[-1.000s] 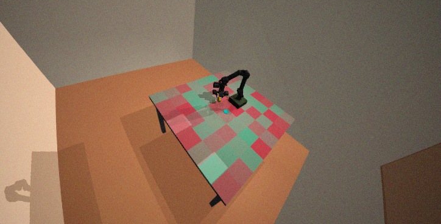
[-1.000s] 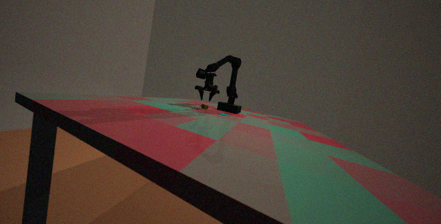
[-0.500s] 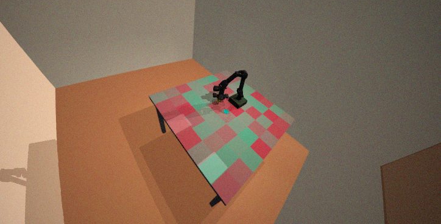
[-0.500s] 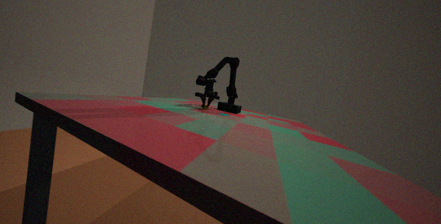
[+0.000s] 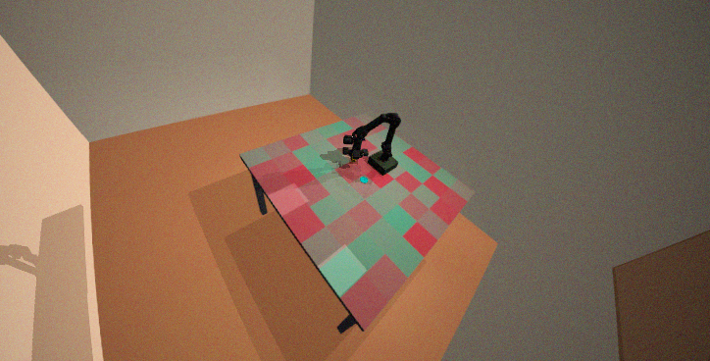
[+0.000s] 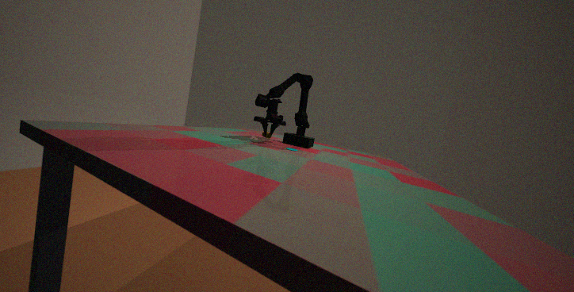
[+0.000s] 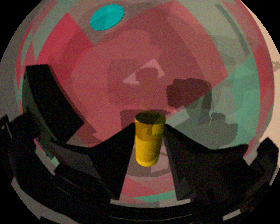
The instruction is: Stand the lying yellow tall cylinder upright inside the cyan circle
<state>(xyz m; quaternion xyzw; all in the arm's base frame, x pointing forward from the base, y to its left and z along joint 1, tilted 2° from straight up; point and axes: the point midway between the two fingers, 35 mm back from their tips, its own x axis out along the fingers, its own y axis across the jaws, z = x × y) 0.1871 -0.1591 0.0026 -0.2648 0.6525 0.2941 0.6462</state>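
The cyan circle is 17 cm to the left of my gripper tip, 6 cm ahead of it and 4 cm below it. Round my gripper tip: yellow tall cylinder 1 cm to the right, 1 cm behind.
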